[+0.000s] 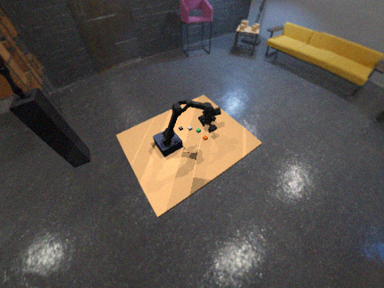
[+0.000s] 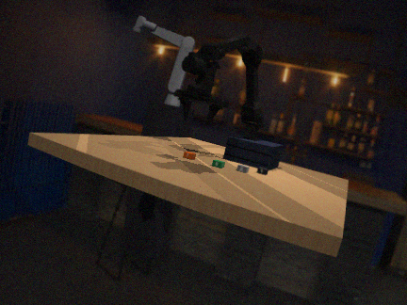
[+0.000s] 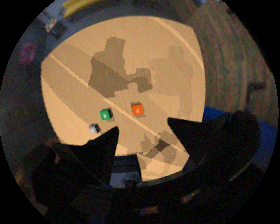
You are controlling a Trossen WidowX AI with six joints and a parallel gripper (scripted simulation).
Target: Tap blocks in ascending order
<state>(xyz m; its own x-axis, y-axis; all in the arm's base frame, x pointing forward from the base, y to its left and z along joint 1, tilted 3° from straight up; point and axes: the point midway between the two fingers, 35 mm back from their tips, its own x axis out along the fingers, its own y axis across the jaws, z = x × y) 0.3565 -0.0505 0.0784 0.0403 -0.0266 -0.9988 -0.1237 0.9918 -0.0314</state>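
My gripper tip is now 2 cm past the green block, 11 cm to the right of it and 12 cm above it. From my gripper tip the other things lie so: grey block: 8 cm behind, 18 cm to the left, 12 cm below; orange block: 12 cm below; dark block: 16 cm behind, 22 cm to the left, 12 cm below.
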